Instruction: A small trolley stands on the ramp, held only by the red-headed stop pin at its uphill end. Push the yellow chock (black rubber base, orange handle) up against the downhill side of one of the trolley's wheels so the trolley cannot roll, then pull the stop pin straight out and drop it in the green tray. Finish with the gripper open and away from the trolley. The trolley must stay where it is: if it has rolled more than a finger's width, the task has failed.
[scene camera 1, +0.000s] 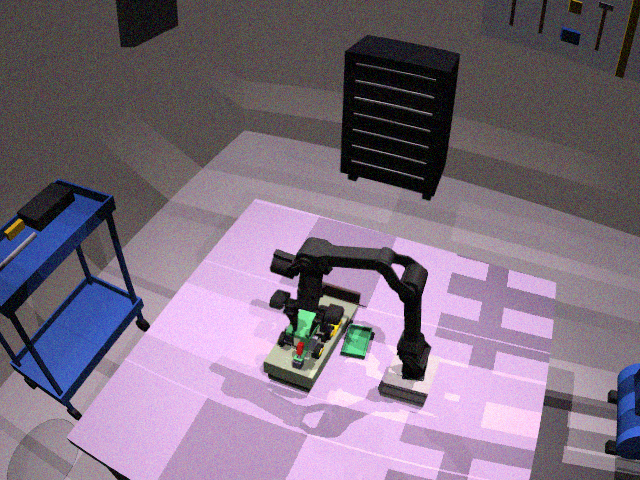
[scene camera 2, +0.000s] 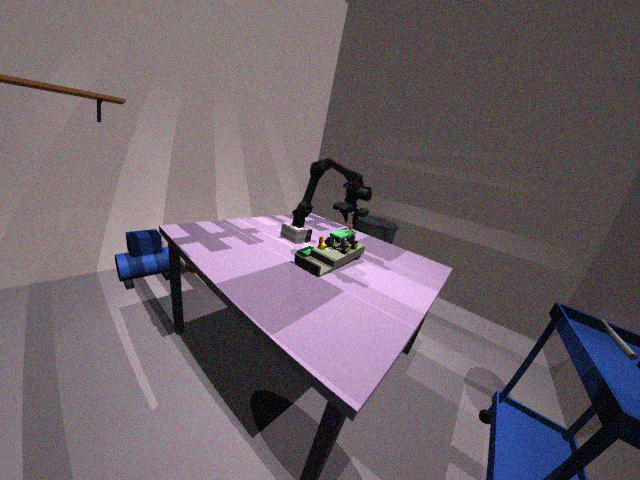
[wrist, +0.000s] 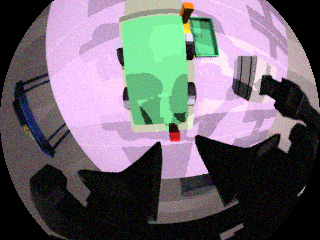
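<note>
Visible here: my gripper (scene camera 1: 303, 333), with the wrist view also showing the gripper (wrist: 178, 142). A green-topped trolley (scene camera 1: 305, 318) is present; the wrist view includes the trolley (wrist: 154, 51) as well. Also present is a grey ramp block (scene camera 1: 278, 362), and scene camera 2 likewise shows the block (scene camera 2: 332, 255).
</note>
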